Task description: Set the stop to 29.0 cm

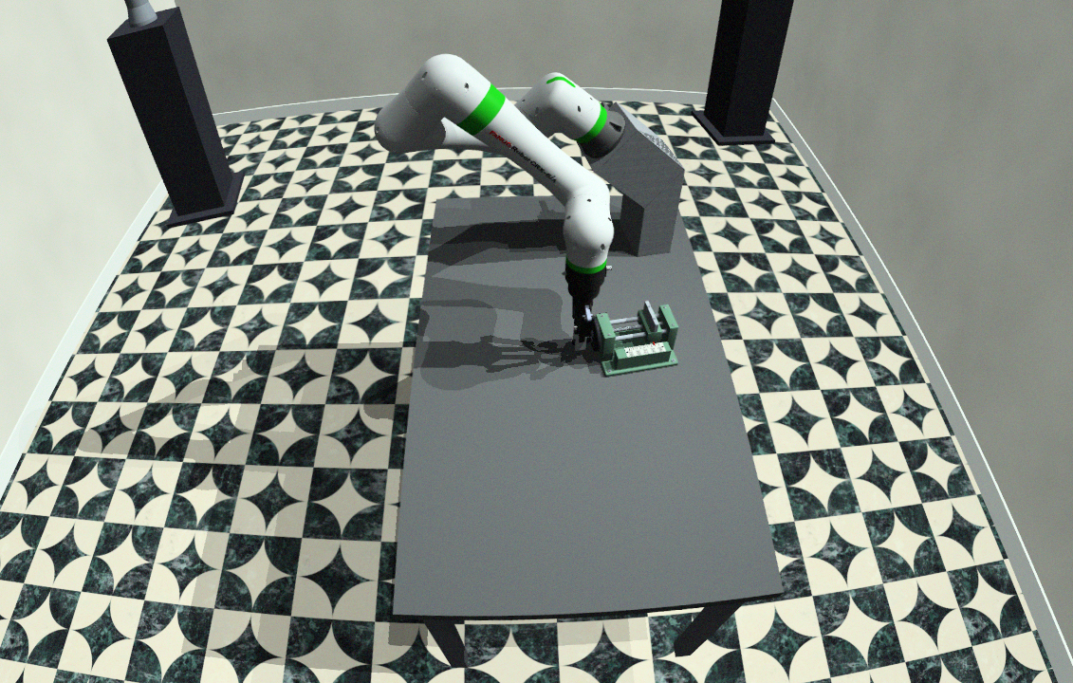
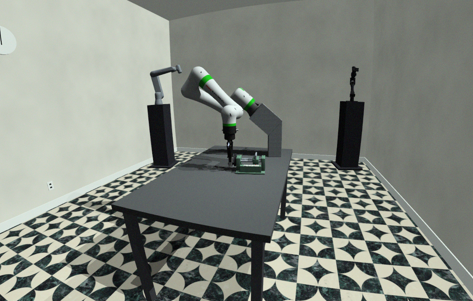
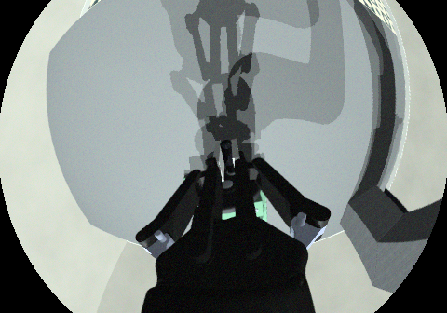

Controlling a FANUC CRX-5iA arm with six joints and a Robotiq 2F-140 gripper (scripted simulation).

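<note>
My gripper is now 20 mm to the right of the black handwheel and 10 mm above it. The rest, counted from my hand: green stop fixture (20 mm ahead, 180 mm to the left, 30 mm above).
</note>
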